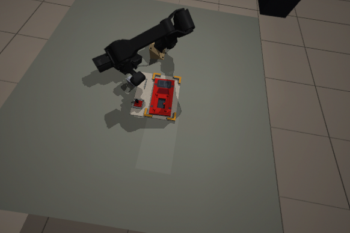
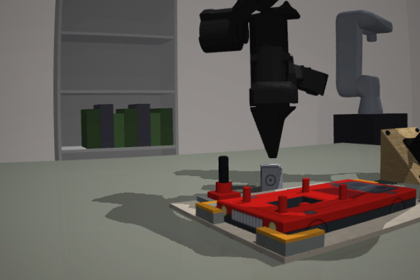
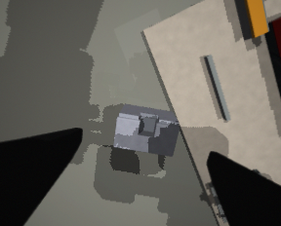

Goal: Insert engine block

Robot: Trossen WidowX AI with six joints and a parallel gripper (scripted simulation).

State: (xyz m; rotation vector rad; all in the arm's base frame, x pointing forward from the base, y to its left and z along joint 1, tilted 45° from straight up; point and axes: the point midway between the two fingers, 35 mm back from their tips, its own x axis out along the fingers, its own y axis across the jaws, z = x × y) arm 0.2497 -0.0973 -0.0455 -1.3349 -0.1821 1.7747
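Now: gripper tip 30 mm above the grey engine block.
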